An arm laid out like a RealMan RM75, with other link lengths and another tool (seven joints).
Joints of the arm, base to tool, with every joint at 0 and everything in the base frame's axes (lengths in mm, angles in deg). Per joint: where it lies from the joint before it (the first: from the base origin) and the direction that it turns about. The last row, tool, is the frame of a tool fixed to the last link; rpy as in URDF.
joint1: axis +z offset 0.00 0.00 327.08
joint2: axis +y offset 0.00 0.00 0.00
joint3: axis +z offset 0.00 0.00 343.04
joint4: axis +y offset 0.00 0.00 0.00
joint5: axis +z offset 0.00 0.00 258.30
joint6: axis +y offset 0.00 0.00 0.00
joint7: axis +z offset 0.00 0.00 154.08
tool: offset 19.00 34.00 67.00 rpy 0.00 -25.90 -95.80
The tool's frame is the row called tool.
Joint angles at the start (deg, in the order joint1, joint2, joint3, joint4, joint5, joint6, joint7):
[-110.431, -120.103, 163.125, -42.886, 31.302, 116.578, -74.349]
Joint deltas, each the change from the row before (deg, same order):
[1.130, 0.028, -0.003, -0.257, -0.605, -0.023, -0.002]
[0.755, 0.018, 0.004, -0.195, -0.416, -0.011, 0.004]
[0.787, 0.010, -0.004, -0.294, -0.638, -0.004, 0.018]
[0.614, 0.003, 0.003, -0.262, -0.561, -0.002, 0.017]
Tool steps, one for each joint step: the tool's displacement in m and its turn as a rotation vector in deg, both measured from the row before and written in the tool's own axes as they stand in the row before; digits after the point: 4 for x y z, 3 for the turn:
[0.0011, -0.0071, 0.0007, -1.189, 0.113, -0.431]
[0.0007, -0.0048, 0.0003, -0.797, 0.101, -0.287]
[0.0008, -0.0045, 0.0000, -0.974, 0.207, -0.159]
[0.0006, -0.0034, -0.0001, -0.794, 0.203, -0.087]

